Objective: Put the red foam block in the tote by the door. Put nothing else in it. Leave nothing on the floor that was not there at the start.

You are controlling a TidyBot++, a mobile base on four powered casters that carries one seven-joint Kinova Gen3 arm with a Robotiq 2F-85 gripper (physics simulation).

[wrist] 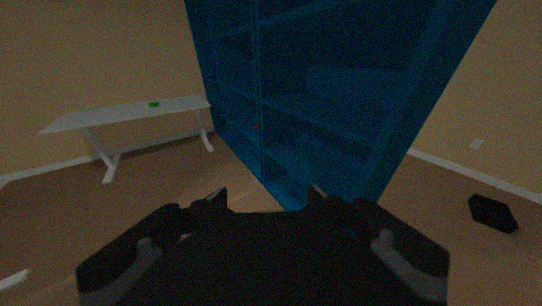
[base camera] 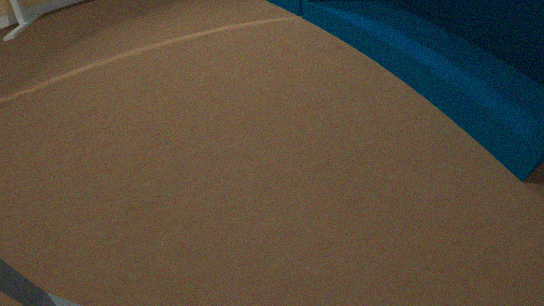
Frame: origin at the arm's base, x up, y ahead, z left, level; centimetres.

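Seen in the pictures: gripper, fingertip midpoint: (wrist: pixel 267 195).
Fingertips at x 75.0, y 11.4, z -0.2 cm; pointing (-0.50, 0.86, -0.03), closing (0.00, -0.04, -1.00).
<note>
A point is followed by its place in that frame.
A small red object (wrist: pixel 256 127) {x 16.6, y 163.0, z 6.2 cm}, likely the red foam block, shows in the wrist view on a low shelf of the blue shelf unit, just left of an upright divider. A black box (wrist: pixel 492 214) {x -39.4, y 68.8, z -214.6 cm}, which may be the tote, lies on the floor at the right of the wrist view near the wall; the door does not show. My gripper (wrist: pixel 267 195) {x 75.1, y 11.4, z -0.2 cm} is open, its two fingertips wide apart with no object between them. It is well away from the red object and from the black box.
The blue shelf unit (base camera: pixel 380 60) {x -38.3, y 86.0, z -20.7 cm} (wrist: pixel 425 85) {x 78.8, y 49.6, z -54.3 cm} stands close ahead, to the right in the base view. A white table (wrist: pixel 115 114) {x 32.3, y 178.4, z 167.4 cm} with a green object (wrist: pixel 153 104) {x 35.5, y 205.3, z 139.1 cm} stands at the left in the wrist view. A white table foot (base camera: pixel 20 25) {x -36.8, y 167.4, z 203.7 cm} shows top left in the base view.
</note>
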